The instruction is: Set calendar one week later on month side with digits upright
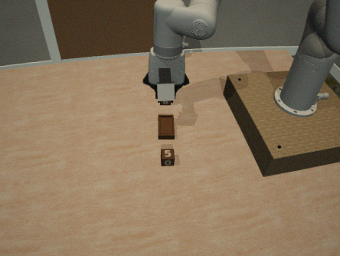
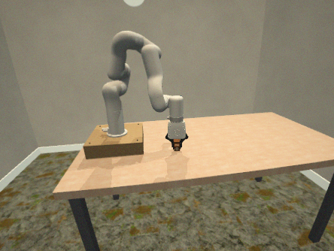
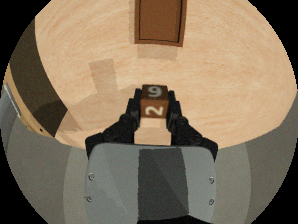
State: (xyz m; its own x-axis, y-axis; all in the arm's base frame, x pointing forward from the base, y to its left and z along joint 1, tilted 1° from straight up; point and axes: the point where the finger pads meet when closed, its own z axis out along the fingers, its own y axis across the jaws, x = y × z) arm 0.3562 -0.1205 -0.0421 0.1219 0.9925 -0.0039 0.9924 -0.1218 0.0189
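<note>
Now: the cube 10 mm below my hand. Also, from my hand: brown tray (10 mm ahead, 110 mm to the left, 20 mm below).
</note>
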